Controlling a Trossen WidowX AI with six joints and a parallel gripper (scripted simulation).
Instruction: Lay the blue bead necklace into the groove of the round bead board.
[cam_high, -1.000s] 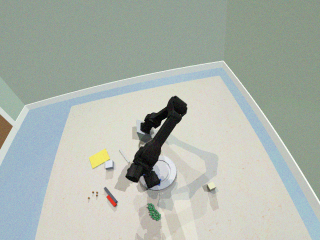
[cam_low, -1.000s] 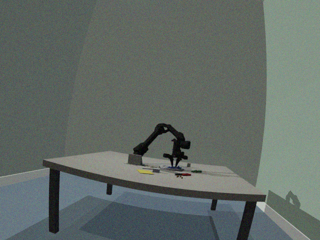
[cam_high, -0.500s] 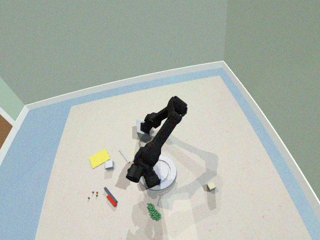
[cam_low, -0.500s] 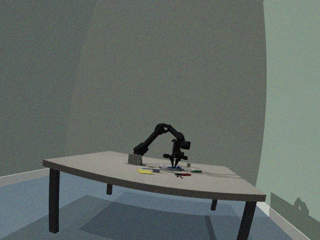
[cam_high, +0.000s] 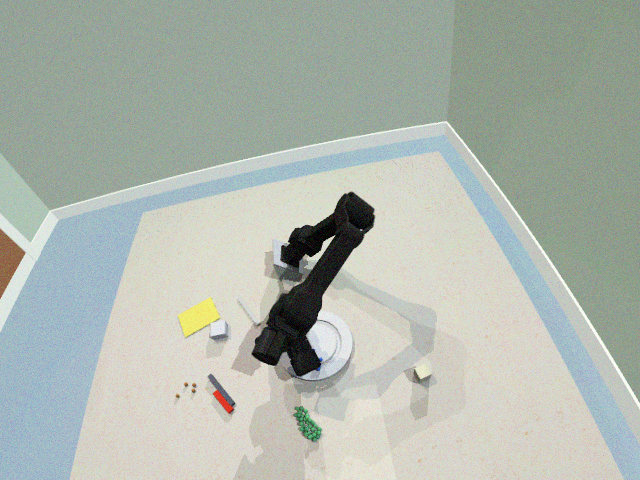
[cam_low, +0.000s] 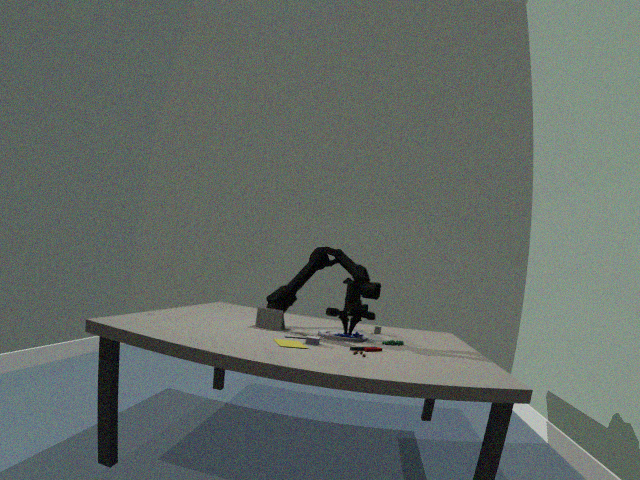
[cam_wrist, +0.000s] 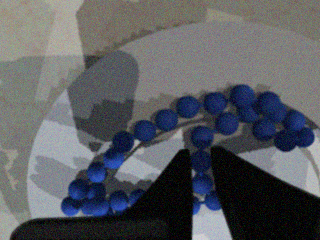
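The round bead board is 2 cm behind my gripper tip, 4 cm to the left of it and 1 cm below it. Round my gripper tip: white cube: 9 cm behind, 24 cm to the right; then grey tool: 10 cm ahead, 21 cm to the right, 1 cm below; then stick: 15 cm behind, 16 cm to the right, 1 cm below.
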